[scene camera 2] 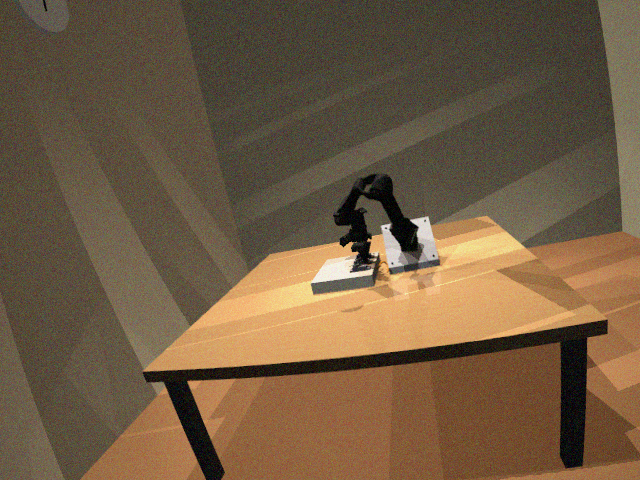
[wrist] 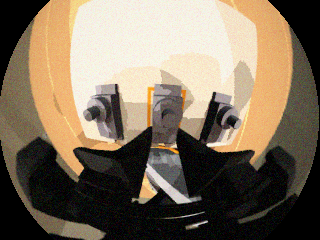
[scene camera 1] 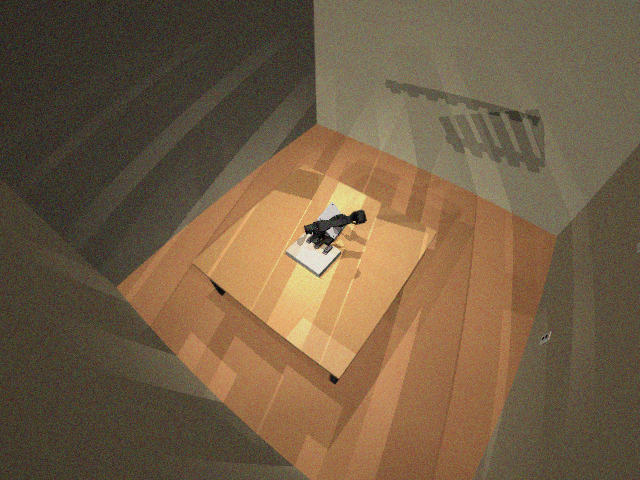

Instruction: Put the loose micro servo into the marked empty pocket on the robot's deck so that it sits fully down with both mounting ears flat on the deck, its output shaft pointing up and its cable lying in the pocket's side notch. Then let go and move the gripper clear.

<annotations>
same spot on white deck: (scene camera 1: 304, 253) = (scene camera 2: 336, 265)
</annotations>
